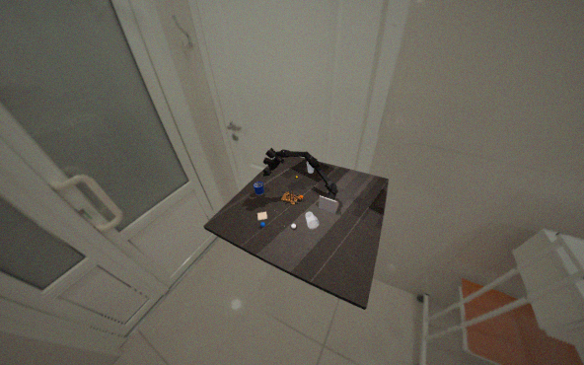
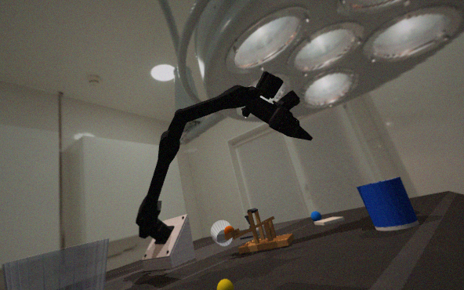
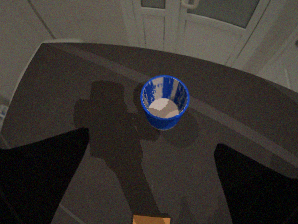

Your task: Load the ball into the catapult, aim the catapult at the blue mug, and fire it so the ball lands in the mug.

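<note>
My gripper tip is 30 cm past the orange ball, 19 cm above it and 9 cm to the left of it. The rest, counted from my gripper tip: flat block: 25 cm below, 23 cm to the left, 12 cm behind; then wooden catapult: 23 cm behind, 20 cm below, 6 cm to the right; then blue mug: 23 cm below, 10 cm ahead, 2 cm to the left.
</note>
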